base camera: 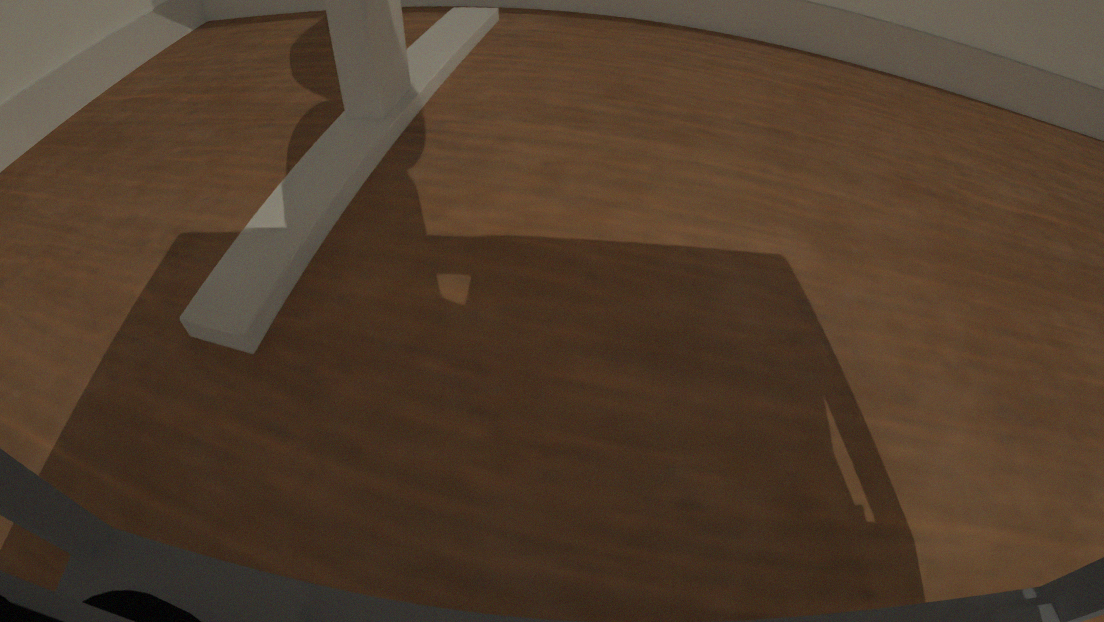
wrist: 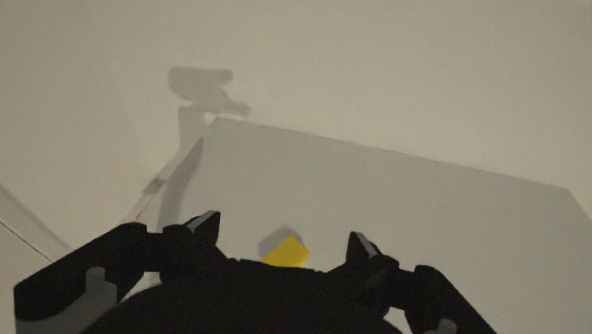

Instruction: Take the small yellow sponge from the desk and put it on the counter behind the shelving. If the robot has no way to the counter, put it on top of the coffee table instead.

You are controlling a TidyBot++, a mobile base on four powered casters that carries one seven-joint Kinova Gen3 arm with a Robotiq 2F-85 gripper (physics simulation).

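Frame: origin at the arm's base, x ahead, y left, z up, level; millimetres.
Seen in the pictures: gripper, fingertip midpoint: (wrist: 283,236).
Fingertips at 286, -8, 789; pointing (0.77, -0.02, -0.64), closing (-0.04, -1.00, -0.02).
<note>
Offsets run from my fingertips to a thing's top centre, as dx, dy, dz. "*": to the spot under its first point. Level surfaces: height alone.
The small yellow sponge {+190, -9, -420} (wrist: 289,252) lies on the pale desk top {dz -465} (wrist: 380,200), in the lower middle of the wrist view. Its near part is hidden behind the dark gripper body. My gripper (wrist: 283,236) is open and empty, with one fingertip to the left and one to the right of the sponge in the view. It appears to be above the desk; the exact height cannot be told. The counter, the shelving and the coffee table do not show in either view.
In the base camera view a white desk foot (base camera: 309,197) with its upright leg {* +366, +245, -1078} (base camera: 370,57) stands on the wooden floor {dz -1185} (base camera: 656,169), ahead and left of the base. Walls (base camera: 965,38) (wrist: 400,65) rise behind the desk and at the left. The robot's shadow falls across the floor.
</note>
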